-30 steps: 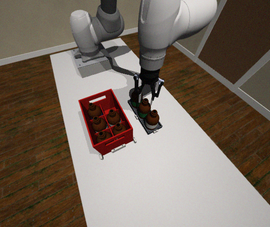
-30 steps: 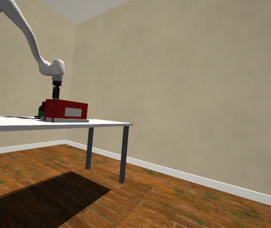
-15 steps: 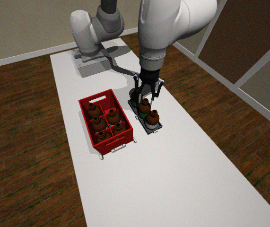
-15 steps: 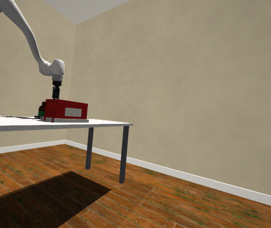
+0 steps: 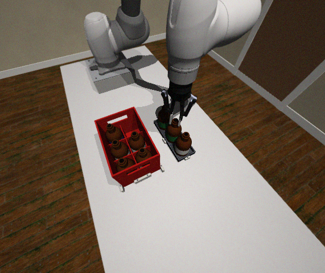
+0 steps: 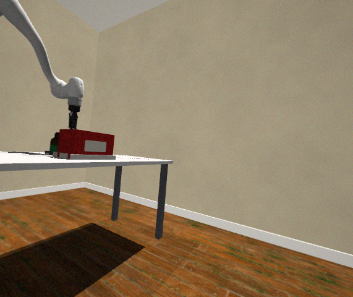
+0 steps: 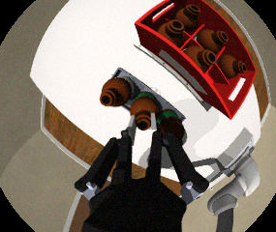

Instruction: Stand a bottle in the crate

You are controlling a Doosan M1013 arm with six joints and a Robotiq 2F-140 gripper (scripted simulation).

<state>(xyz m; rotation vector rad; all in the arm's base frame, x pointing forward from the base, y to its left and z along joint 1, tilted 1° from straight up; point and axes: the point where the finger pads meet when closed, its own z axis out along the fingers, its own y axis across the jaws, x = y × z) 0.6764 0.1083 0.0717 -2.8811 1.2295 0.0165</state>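
The bottle lies 90 mm below my hand. Round my hand: red crate: 20 mm behind, 230 mm to the right, 90 mm below; dark tray: 160 mm below.
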